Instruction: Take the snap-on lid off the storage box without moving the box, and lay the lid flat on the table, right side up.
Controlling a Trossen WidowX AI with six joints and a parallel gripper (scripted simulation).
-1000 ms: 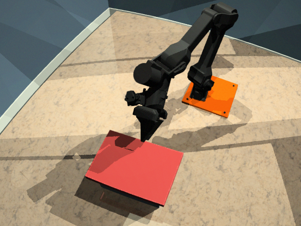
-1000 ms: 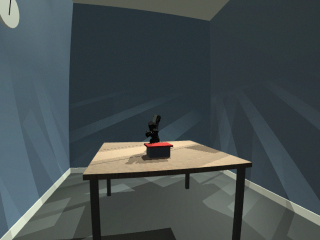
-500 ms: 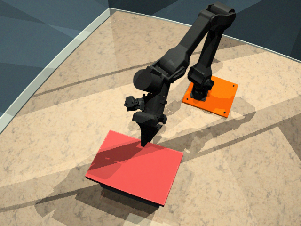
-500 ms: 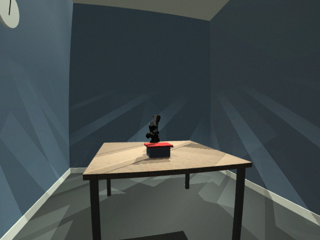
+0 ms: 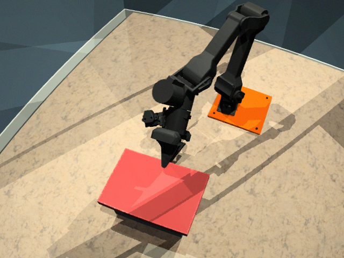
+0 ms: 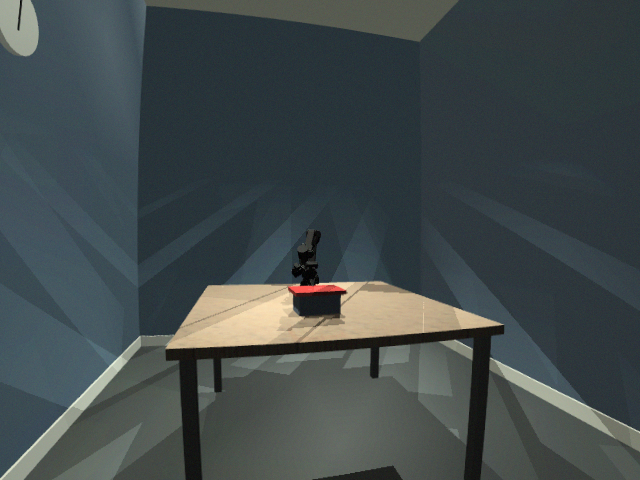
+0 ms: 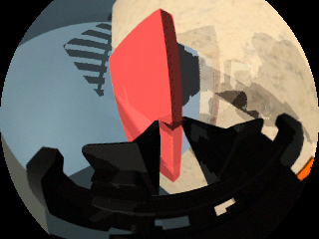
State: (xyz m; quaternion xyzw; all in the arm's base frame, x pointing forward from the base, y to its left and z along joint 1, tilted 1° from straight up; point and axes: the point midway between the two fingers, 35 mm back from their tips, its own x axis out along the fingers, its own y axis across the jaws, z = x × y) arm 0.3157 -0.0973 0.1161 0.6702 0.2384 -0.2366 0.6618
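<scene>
My gripper tip is 7 cm short of the red lid. The rest, counted from my gripper tip: storage box: 7 cm ahead, 5 cm below.
</scene>
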